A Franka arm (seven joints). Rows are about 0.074 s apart.
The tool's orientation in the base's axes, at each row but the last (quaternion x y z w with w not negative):
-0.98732 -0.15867 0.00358 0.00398
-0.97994 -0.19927 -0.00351 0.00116
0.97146 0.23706 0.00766 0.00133
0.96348 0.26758 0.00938 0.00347
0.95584 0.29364 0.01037 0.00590
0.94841 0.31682 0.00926 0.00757
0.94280 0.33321 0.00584 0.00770
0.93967 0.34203 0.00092 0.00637
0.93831 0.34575 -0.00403 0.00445
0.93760 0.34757 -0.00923 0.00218
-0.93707 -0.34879 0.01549 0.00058
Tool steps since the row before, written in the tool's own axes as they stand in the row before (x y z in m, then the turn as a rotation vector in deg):
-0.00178 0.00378 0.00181 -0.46 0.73 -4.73
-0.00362 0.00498 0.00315 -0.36 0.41 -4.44
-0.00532 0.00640 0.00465 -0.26 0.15 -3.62
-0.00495 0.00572 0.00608 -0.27 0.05 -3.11
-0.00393 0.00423 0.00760 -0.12 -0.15 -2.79
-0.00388 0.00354 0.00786 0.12 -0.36 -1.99
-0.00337 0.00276 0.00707 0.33 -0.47 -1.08
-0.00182 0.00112 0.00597 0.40 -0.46 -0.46
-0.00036 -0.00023 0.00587 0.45 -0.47 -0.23
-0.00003 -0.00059 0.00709 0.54 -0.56 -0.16
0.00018 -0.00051 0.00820 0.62 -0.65 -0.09
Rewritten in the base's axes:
-0.00052 -0.00414 -0.00183 -0.17 -0.87 4.73
-0.00137 -0.00599 -0.00318 -0.20 -0.53 4.44
-0.00170 -0.00813 -0.00469 -0.22 -0.26 3.62
-0.00117 -0.00746 -0.00609 -0.27 -0.18 3.11
-0.00070 -0.00575 -0.00759 -0.25 0.07 2.78
-0.00080 -0.00523 -0.00784 -0.16 0.38 1.98
-0.00077 -0.00434 -0.00704 -0.06 0.58 1.07
-0.00064 -0.00210 -0.00595 0.01 0.61 0.45
-0.00045 -0.00012 -0.00587 0.04 0.65 0.22
-0.00052 0.00035 -0.00709 0.05 0.78 0.15
-0.00044 0.00042 -0.00820 0.05 0.90 0.08

